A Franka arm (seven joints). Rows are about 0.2 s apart.
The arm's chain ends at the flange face. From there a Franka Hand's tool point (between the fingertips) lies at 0.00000 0.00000 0.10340 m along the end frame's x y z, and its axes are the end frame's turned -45 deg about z.
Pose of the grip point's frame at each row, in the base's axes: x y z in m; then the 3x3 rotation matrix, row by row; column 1 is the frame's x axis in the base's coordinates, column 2 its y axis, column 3 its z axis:
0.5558 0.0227 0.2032; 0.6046 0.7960 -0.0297; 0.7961 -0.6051 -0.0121; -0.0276 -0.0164 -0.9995
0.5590 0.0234 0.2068; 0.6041 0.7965 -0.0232; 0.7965 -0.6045 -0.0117; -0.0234 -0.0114 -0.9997
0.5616 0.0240 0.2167; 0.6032 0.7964 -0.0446; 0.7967 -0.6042 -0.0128; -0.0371 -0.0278 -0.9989
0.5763 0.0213 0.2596; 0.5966 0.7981 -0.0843; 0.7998 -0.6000 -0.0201; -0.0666 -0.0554 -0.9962
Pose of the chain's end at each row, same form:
0.5589 0.0240 0.3065; 0.9904 0.1353 -0.0297; 0.1351 -0.9908 -0.0121; -0.0311 0.0079 -0.9995
0.5614 0.0246 0.3102; 0.9904 0.1360 -0.0232; 0.1358 -0.9907 -0.0117; -0.0246 0.0085 -0.9997
0.5662 0.0253 0.3200; 0.9897 0.1366 -0.0446; 0.1361 -0.9906 -0.0128; -0.0459 0.0066 -0.9989
0.5850 0.0234 0.3626; 0.9862 0.1425 -0.0843; 0.1413 -0.9898 -0.0201; -0.0863 0.0079 -0.9962

